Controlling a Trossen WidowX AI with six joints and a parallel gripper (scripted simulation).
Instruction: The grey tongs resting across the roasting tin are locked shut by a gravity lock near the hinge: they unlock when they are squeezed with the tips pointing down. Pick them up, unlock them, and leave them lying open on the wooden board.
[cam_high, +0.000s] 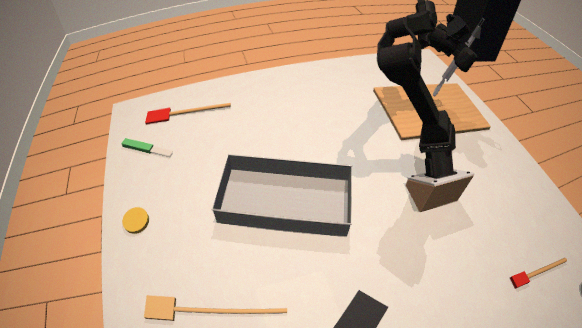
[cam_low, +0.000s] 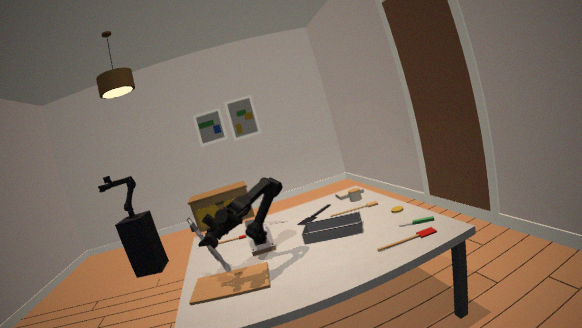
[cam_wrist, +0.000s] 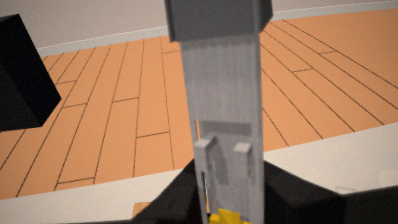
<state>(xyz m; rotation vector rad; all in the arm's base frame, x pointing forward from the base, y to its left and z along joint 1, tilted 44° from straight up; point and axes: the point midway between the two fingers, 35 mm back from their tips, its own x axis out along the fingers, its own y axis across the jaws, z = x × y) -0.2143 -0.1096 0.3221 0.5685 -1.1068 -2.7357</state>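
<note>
Right now my gripper tip is 3 cm short of the yellow lock piece and 1 cm below it. The rest, counted from my gripper tip: grey roasting tin 62 cm ahead, 25 cm to the left, 19 cm below; then black slab 59 cm ahead, 63 cm to the left, 22 cm below; then wooden board 7 cm ahead, 21 cm below.
</note>
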